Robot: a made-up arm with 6 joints.
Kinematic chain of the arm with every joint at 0, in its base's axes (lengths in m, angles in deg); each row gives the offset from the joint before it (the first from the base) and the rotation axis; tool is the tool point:
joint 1: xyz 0 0 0.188 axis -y
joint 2: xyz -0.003 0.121 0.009 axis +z
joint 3: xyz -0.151 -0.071 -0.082 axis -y
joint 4: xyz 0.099 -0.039 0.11 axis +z
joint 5: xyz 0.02 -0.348 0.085 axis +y
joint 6: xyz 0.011 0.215 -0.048 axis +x
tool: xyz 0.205 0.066 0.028
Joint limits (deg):
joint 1: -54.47..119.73
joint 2: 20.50..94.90
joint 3: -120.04..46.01
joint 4: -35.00..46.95
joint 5: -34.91..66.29
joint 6: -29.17..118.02
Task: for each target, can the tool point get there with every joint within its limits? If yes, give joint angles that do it. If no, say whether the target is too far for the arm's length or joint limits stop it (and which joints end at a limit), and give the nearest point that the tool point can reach.
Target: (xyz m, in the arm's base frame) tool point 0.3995 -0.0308 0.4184
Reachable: yes | joints 77.42 85.33 -105.72 -19.13 32.32 84.71
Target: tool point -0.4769 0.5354 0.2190
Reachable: no: joint limits stop it (at a limit: joint 1, joint 2, joint 5, joint 6) | nearest point -0.3045 0.3436 0.2434 | short by 0.259 m
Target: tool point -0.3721 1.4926 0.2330
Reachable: no: too far | nearest point -0.1066 0.4531 0.2854 | short by 1.074 m
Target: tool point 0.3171 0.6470 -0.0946
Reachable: no: joint limits stop it (at a limit: joint 2, joint 5, joint 6) | nearest point 0.2365 0.4247 -0.0227 | short by 0.247 m
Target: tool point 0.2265 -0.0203 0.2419
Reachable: yes | joints 1.50 46.44 22.00 -11.20 53.81 60.34
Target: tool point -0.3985 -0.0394 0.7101
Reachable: no: joint limits stop it (at a limit: joint 2, joint 5, joint 6) | nearest point -0.2920 -0.0390 0.5706 | short by 0.176 m
